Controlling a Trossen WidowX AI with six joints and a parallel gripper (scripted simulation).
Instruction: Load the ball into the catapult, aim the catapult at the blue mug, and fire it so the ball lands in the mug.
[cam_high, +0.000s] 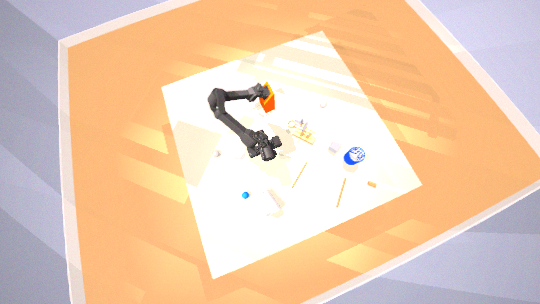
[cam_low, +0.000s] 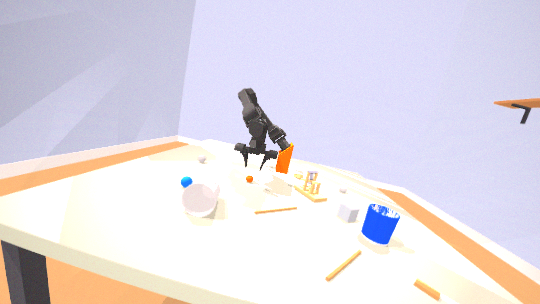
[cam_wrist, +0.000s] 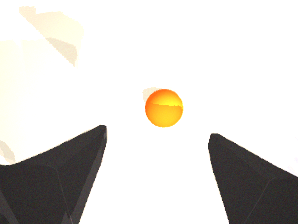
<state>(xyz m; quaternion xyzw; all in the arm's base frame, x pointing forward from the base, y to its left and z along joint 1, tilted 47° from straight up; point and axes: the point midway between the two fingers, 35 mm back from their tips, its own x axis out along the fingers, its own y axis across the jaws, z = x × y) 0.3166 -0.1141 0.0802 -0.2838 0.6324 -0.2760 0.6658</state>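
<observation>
Right now my gripper tip is 5 cm above the orange ball and 1 cm to the left of it. The rest, counted from my gripper tip: clear glass: 15 cm to the right, 6 cm behind, 3 cm below; then blue ball: 20 cm to the right, 19 cm ahead, 4 cm below; then wooden catapult: 26 cm to the left, 6 cm behind, 1 cm below.
</observation>
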